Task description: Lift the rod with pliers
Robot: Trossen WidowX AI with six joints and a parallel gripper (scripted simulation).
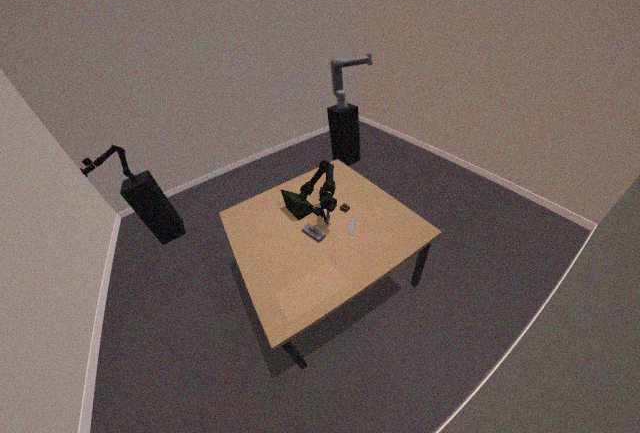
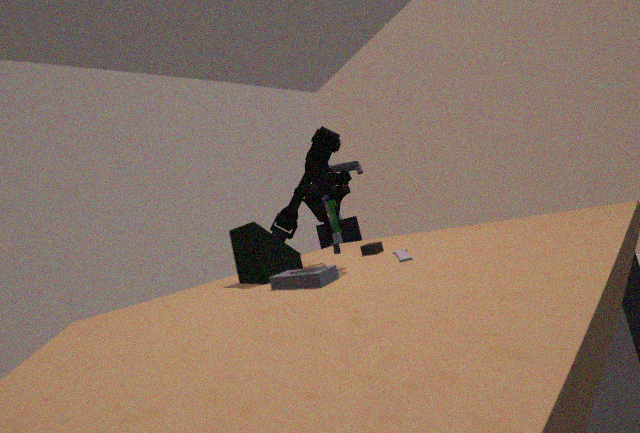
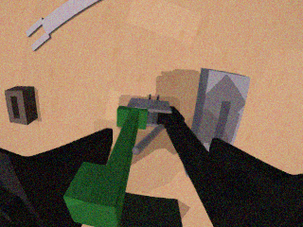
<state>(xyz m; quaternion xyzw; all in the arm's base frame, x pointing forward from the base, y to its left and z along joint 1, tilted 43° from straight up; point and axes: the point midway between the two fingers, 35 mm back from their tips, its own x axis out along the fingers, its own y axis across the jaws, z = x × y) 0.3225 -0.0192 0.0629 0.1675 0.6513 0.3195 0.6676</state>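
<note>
Now: the grey channel block 130 mm below my gripper tip, 110 mm to the right of it and 20 mm behind it. From my gripper tip the other things lie so: grey piece (180 mm to the left, 140 mm below, 70 mm ahead); dark handle (20 mm to the right); dark rod (130 mm below, 110 mm to the right, 20 mm behind).
</note>
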